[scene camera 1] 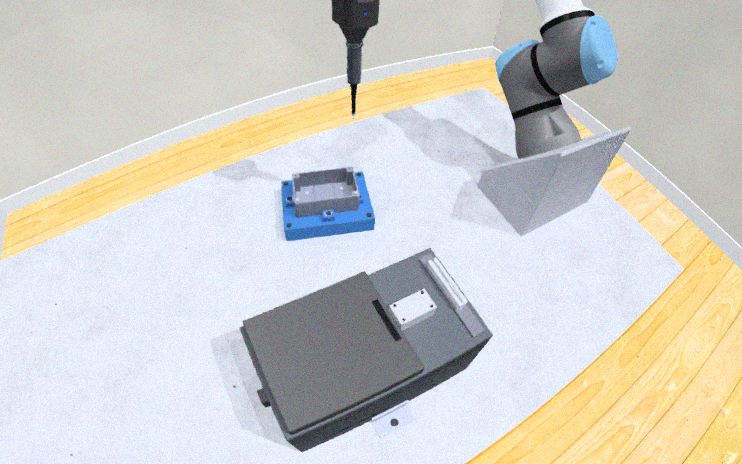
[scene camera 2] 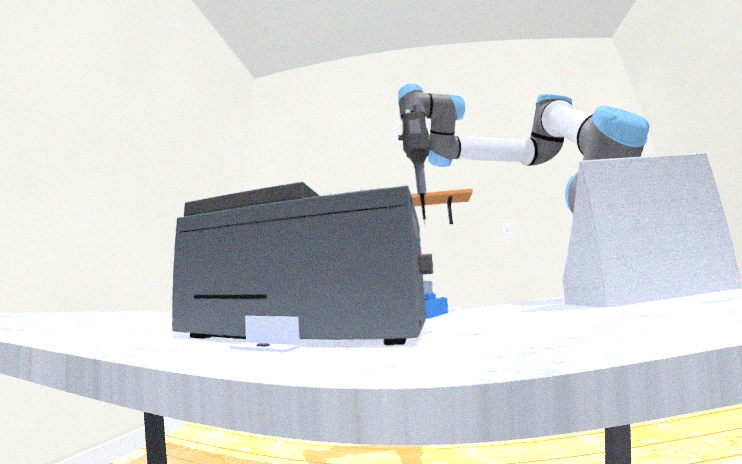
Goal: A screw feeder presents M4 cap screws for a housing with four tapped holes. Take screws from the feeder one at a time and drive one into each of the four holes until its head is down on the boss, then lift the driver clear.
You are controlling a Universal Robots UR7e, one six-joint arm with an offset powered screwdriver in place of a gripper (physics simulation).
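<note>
My screwdriver (scene camera 1: 353, 113) (scene camera 2: 424, 218) is upright, its bit high above the table. A small pale screw shows at the bit's tip in both views. In scene camera 1 the tip appears beyond the grey open-topped housing (scene camera 1: 326, 205), well apart from it. The housing sits in a blue fixture (scene camera 1: 329, 227) (scene camera 2: 436, 307), with bosses at its corners; the holes are too small to judge. The dark screw feeder (scene camera 1: 333, 350) (scene camera 2: 295, 268) stands nearer the camera, with a pale rail (scene camera 1: 447, 281) at its right end. In scene camera 2 the feeder hides most of the fixture.
A pale slanted panel (scene camera 1: 552, 188) (scene camera 2: 662, 229) stands by the arm's base. A white block (scene camera 1: 413, 307) with dark holes sits on the feeder. A small pale bracket (scene camera 1: 391, 420) (scene camera 2: 271, 329) is beside the feeder. An orange shelf (scene camera 2: 459, 196) is on the back wall.
</note>
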